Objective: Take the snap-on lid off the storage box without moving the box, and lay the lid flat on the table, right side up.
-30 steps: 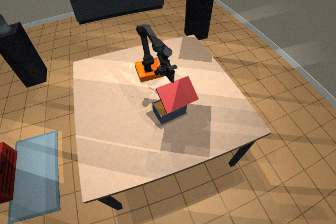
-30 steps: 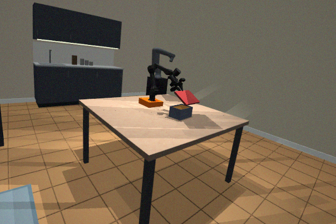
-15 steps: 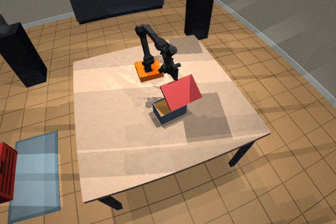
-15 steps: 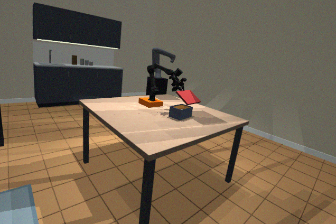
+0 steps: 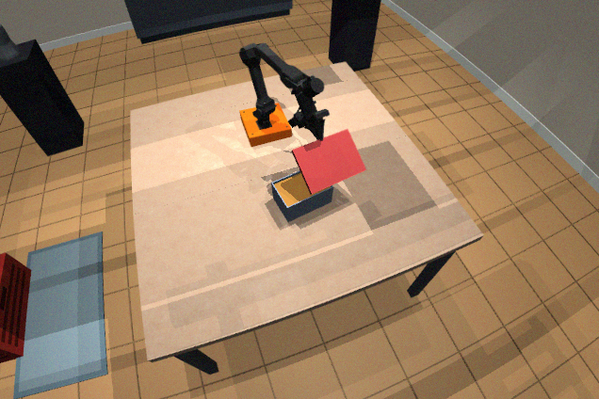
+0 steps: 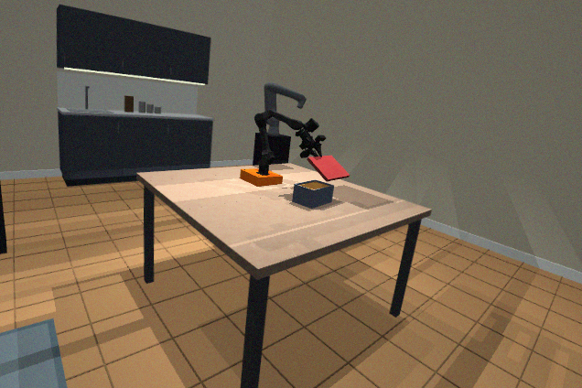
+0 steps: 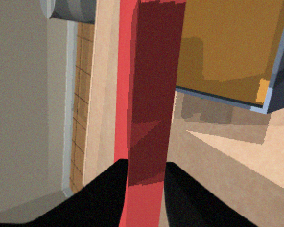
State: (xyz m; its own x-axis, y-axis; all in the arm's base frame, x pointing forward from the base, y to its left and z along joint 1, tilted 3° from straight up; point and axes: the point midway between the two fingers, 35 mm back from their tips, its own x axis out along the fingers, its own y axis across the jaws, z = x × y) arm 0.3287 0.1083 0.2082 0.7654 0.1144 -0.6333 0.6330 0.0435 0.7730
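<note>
My gripper tip is now 70 mm short of the red lid, 40 mm above it and 10 mm to the right of it. Also, from my gripper tip: blue-grey storage box 180 mm below, 100 mm to the right, 70 mm ahead.
</note>
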